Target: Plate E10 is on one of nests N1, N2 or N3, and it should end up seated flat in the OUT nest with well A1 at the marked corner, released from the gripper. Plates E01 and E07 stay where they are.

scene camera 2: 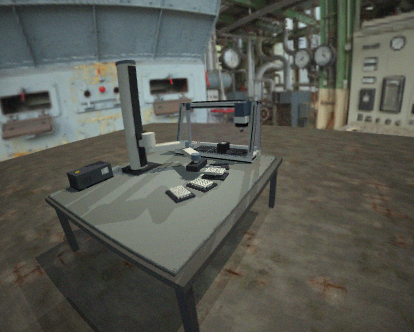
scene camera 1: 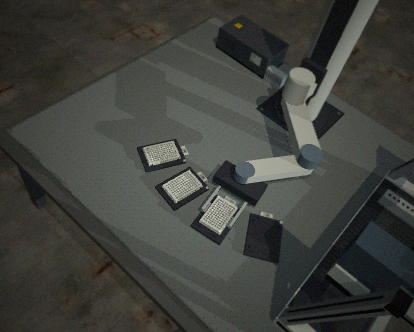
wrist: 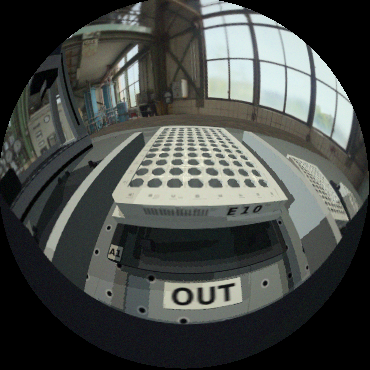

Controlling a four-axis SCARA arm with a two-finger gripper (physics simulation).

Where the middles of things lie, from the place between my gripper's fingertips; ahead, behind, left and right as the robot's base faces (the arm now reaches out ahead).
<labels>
Right now my hand is 3 cm past the black OUT nest [wrist: 170, 250], 3 cm above it and 1 cm to the left of it. Also, from my hand: OUT label [wrist: 200, 295] 12 cm behind, 4 cm below, 2 cm to the right; dark N1 nest [scene camera 1: 263, 241] 16 cm to the left, 9 cm behind, 3 cm below.
</labels>
